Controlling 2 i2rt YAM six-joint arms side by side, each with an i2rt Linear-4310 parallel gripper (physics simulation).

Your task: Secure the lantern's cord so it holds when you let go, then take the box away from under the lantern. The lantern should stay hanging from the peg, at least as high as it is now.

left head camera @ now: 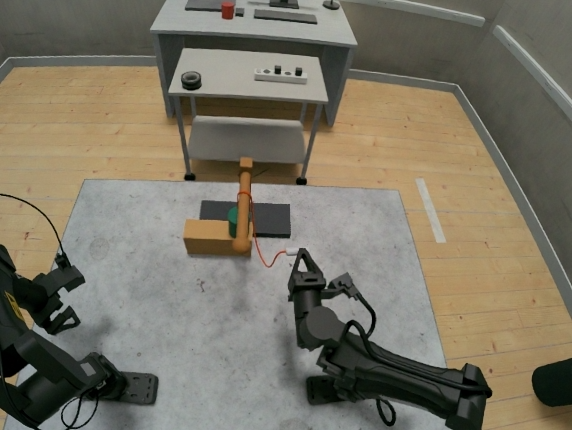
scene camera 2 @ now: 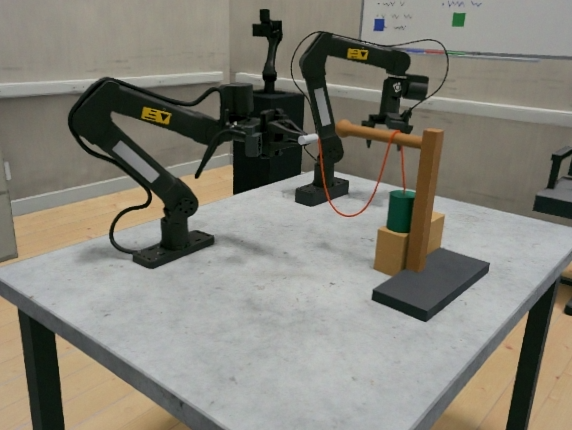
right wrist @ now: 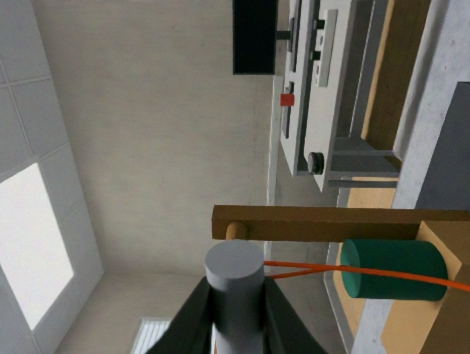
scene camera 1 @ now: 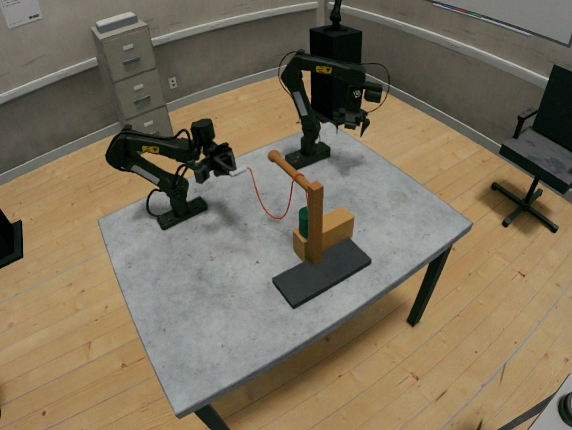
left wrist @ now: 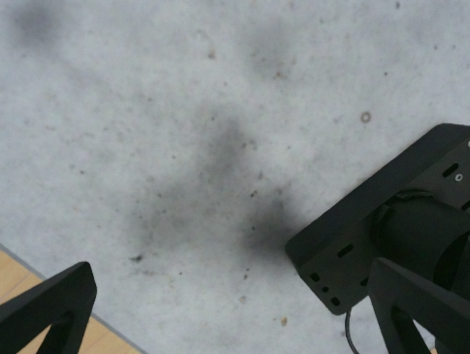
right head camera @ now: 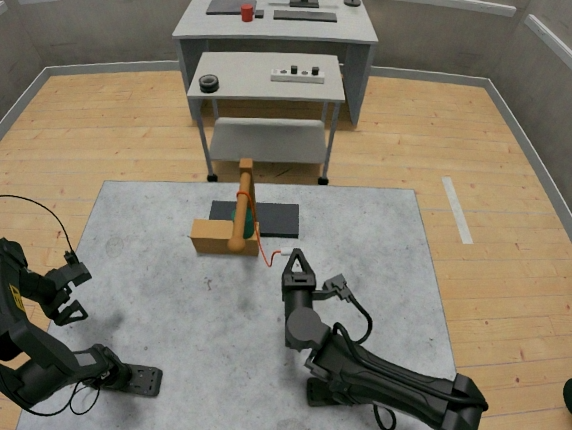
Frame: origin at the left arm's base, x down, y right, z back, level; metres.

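Seen in the pictures: left gripper, fingertip midpoint: [left head camera: 68, 311] [scene camera 2: 383, 149] [scene camera 1: 348, 135] [left wrist: 232, 273] [right head camera: 78, 304]; right gripper, fingertip midpoint: [left head camera: 301, 250] [scene camera 2: 306, 139] [right wrist: 237, 290] [scene camera 1: 235, 173] [right head camera: 296, 250]; left arm's base, link origin: [left head camera: 114, 385] [scene camera 2: 323, 187] [scene camera 1: 308, 153] [left wrist: 399, 222] [right head camera: 120, 377]; right arm's base, link origin: [left head camera: 344, 387] [scene camera 2: 175, 248] [scene camera 1: 182, 213] [right head camera: 345, 390].
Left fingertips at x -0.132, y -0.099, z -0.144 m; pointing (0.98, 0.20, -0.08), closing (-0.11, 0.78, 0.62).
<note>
Pixels of each thing's top centre, then the offset from my left fingertips to it.
- green lantern, top centre: [right wrist: 349, 267] [scene camera 2: 403, 194] [left head camera: 238, 215] [right head camera: 242, 215] [scene camera 1: 308, 212] dx -0.015, dy +0.389, dz -0.287 m
- tan box, top centre: [right wrist: 411, 309] [scene camera 2: 412, 221] [left head camera: 218, 229] [right head camera: 224, 229] [scene camera 1: 324, 223] dx +0.065, dy +0.329, dz -0.287 m
- wooden peg, top centre: [scene camera 2: 382, 130] [left head camera: 243, 204] [right head camera: 241, 204] [scene camera 1: 291, 168] dx -0.147, dy +0.404, dz -0.228 m
- light grey end piece, top centre: [right wrist: 208, 315] [scene camera 2: 308, 134] [right head camera: 292, 248] [left head camera: 298, 248] [scene camera 1: 237, 168] dx -0.138, dy +0.527, dz -0.123 m
- upright post, top centre: [scene camera 2: 434, 130] [left head camera: 246, 162] [right head camera: 246, 162] [scene camera 1: 315, 185] dx -0.165, dy +0.403, dz -0.343 m
The green lantern [left head camera: 233, 223] [scene camera 1: 303, 223] [scene camera 2: 400, 212] [right wrist: 395, 286] rests upright on the tan box [left head camera: 210, 242] [scene camera 1: 341, 228] [scene camera 2: 390, 250], beneath the wooden peg [left head camera: 243, 220] [right head camera: 239, 220] [scene camera 1: 286, 167] [scene camera 2: 370, 133]. Its red cord [left head camera: 270, 266] [scene camera 1: 278, 218] [scene camera 2: 348, 216] goes up over the peg, then sags in a slack loop to a light grey end piece [left head camera: 291, 251] [scene camera 1: 240, 171] [scene camera 2: 308, 139]. My right gripper [left head camera: 301, 252] [scene camera 2: 300, 140] [right wrist: 237, 290] is shut on this end piece, well above the table. My left gripper [left head camera: 77, 301] [scene camera 1: 351, 131] [left wrist: 232, 273] is open and empty, far from the stand.
The peg sticks out from an upright post [scene camera 1: 315, 225] [scene camera 2: 427, 200] on a dark base plate [left head camera: 274, 220] [scene camera 1: 322, 280] [scene camera 2: 435, 285]. The box stands in front of the plate in the head views. A trolley [left head camera: 225, 92] and a desk are behind the table.
</note>
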